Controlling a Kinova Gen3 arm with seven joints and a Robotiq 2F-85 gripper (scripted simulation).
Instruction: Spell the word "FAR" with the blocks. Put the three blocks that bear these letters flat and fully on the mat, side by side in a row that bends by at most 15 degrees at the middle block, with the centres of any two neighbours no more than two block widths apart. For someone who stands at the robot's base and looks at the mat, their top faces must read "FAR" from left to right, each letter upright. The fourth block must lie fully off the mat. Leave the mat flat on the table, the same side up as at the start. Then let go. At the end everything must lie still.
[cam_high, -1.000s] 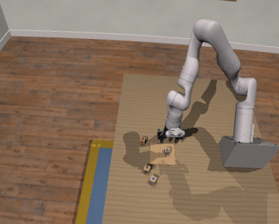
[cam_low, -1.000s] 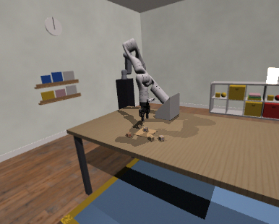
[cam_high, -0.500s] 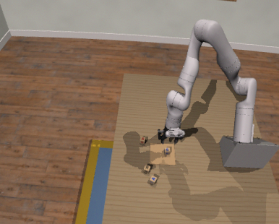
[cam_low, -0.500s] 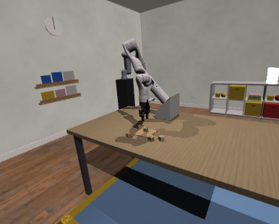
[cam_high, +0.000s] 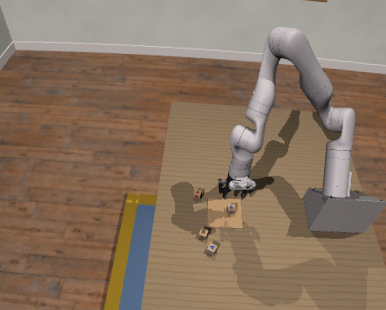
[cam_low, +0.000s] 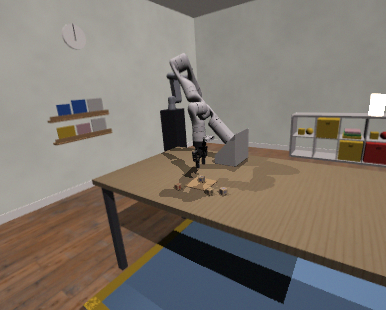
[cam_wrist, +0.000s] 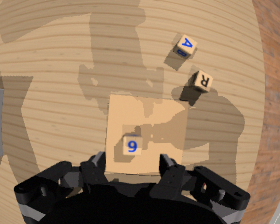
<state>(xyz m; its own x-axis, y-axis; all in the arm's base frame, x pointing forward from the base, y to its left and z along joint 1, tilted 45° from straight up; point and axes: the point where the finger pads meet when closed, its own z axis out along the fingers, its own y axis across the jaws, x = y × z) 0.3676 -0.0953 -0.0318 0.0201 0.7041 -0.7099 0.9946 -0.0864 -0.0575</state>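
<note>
Now: the tan mat 20 mm ahead of my hand, 10 mm to the left of it and 110 mm below it. From my hand the other things lie so: R block (120 mm ahead, 110 mm to the left, 100 mm below).
</note>
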